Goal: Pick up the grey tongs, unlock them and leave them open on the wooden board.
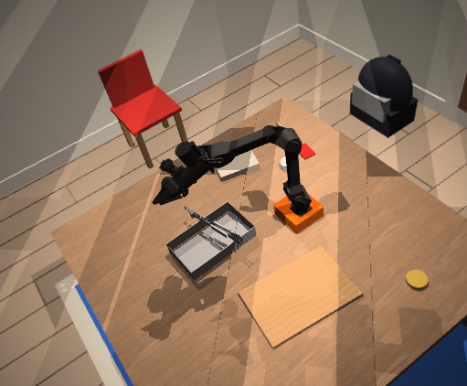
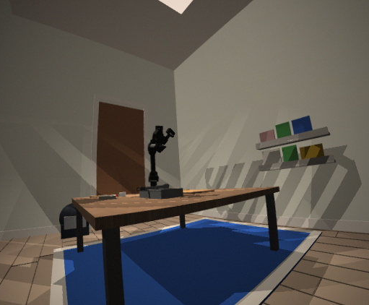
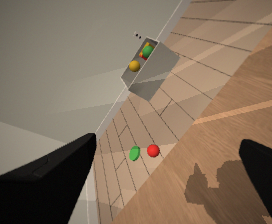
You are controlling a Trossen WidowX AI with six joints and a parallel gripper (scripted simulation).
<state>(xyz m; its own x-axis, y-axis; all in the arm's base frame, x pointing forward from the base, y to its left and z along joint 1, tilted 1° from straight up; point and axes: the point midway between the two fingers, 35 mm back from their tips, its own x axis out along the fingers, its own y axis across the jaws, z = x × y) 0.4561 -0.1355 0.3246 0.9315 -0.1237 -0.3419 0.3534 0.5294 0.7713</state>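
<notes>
The grey roasting tin lies 35 cm below my gripper tip and 15 cm behind it. Round my gripper tip: wooden board 39 cm to the left, 37 cm below, 25 cm behind; then pale flat block 48 cm behind, 36 cm below, 28 cm to the right; then white cylinder 63 cm behind, 36 cm below, 11 cm to the right.
</notes>
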